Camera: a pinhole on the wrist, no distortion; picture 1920 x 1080 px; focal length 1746.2 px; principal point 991.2 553.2 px. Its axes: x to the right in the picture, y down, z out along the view. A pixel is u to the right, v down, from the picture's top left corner.
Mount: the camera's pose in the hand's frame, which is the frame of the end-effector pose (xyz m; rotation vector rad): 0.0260 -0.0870 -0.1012 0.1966 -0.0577 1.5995
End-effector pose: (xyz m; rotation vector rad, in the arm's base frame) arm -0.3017 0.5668 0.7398 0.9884 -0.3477 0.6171
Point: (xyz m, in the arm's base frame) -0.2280 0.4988 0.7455
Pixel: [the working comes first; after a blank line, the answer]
In the camera's frame: 0.0430 0.0007 0.1581

1466 561
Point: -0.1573 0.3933 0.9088
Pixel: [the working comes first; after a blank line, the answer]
In the camera's frame: 0.0905 -0.0935 0.3361

1461 68
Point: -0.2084 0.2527 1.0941
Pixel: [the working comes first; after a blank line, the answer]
In the camera's frame: 0.2231 -0.0933 0.5339

1721 248
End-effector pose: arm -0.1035 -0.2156 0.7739 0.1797 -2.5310 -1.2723
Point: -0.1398 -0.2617 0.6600
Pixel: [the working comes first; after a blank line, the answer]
In the camera's frame: -0.0091 0.0177 0.1441

881 768
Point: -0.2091 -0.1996 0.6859
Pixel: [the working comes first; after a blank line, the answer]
In the camera's frame: 0.0539 -0.0355 0.1944

1475 234
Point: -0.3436 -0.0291 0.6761
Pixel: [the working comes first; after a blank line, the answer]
In the camera's frame: 0.1706 -0.1073 0.3631

1811 37
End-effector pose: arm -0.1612 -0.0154 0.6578 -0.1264 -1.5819 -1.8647
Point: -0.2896 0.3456 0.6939
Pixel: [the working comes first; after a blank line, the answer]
In the camera's frame: 0.1150 0.1038 0.4610

1427 946
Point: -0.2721 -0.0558 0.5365
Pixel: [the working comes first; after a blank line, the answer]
In the camera's frame: -0.0617 -0.0084 0.0837

outside the picture
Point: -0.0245 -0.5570 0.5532
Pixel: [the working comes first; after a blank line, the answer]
In the camera's frame: 0.0134 -0.0932 -0.4640

behind the camera
